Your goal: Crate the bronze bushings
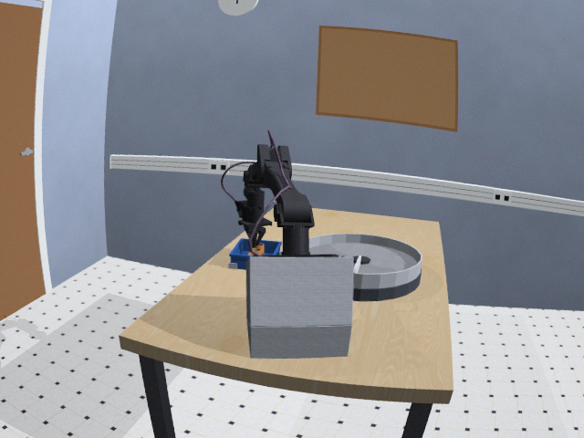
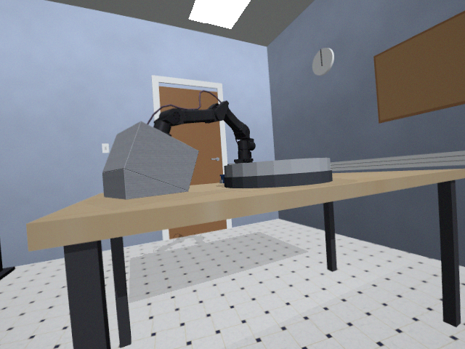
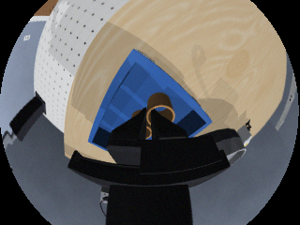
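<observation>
The blue crate lies 40 mm behind my hand, 20 mm to the right of it and 20 mm below it. From my hand the other things lie so: grey turntable 50 mm behind, 380 mm to the right, 10 mm above.
</observation>
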